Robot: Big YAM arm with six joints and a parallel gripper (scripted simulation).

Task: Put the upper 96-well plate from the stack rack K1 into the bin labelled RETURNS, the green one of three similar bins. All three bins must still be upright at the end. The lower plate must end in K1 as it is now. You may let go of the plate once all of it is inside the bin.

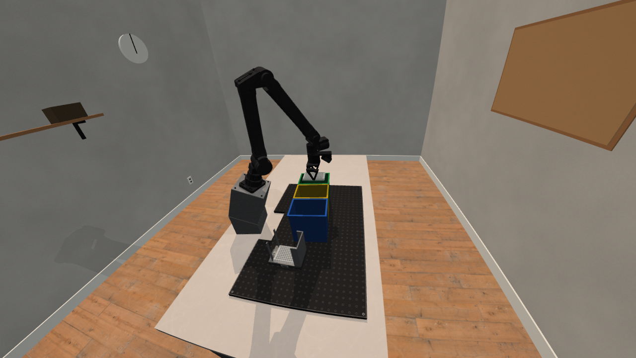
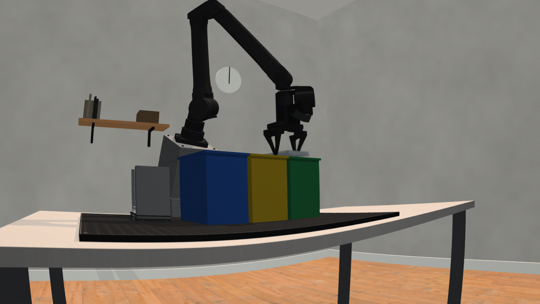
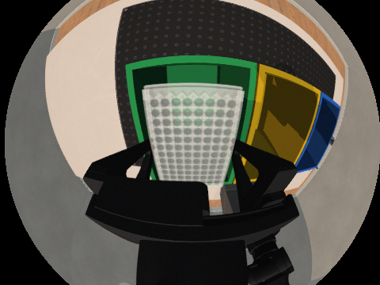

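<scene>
The green bin is 11 cm below my hand. From my hand the other things lie so: grey rack wall (42 cm to the right, 12 cm below, 10 cm ahead); then yellow bin (13 cm to the right, 11 cm below, 3 cm ahead); then blue bin (25 cm to the right, 11 cm below, 7 cm ahead).
</scene>
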